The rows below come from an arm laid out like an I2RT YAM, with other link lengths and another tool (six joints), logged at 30 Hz.
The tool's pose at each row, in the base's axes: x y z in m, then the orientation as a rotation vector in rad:
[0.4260, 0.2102, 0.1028, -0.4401, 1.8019, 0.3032]
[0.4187, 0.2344, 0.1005, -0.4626, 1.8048, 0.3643]
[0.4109, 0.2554, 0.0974, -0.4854, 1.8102, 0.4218]
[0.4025, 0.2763, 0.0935, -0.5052, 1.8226, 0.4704]
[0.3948, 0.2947, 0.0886, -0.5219, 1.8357, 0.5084]
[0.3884, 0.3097, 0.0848, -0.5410, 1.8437, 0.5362]
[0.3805, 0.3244, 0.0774, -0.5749, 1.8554, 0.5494]
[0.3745, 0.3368, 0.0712, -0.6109, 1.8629, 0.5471]
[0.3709, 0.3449, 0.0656, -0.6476, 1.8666, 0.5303]
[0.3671, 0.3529, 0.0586, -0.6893, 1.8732, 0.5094]
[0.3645, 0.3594, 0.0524, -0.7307, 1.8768, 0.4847]
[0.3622, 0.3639, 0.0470, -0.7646, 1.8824, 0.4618]
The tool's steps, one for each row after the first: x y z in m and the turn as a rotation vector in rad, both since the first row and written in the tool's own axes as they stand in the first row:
[0.0005, 0.0250, 0.0046, -0.0538, 0.0031, 0.0179]
[0.0024, 0.0473, 0.0076, -0.1051, 0.0099, 0.0345]
[0.0052, 0.0698, 0.0103, -0.1485, 0.0240, 0.0499]
[0.0092, 0.0898, 0.0128, -0.1828, 0.0390, 0.0620]
[0.0122, 0.1062, 0.0146, -0.2115, 0.0504, 0.0662]
[0.0191, 0.1230, 0.0160, -0.2378, 0.0696, 0.0543]
[0.0248, 0.1369, 0.0178, -0.2547, 0.0860, 0.0322]
[0.0299, 0.1459, 0.0196, -0.2624, 0.0996, 0.0016]
[0.0364, 0.1549, 0.0216, -0.2699, 0.1178, -0.0334]
[0.0421, 0.1620, 0.0238, -0.2750, 0.1338, -0.0707]
[0.0472, 0.1672, 0.0252, -0.2773, 0.1499, -0.1017]

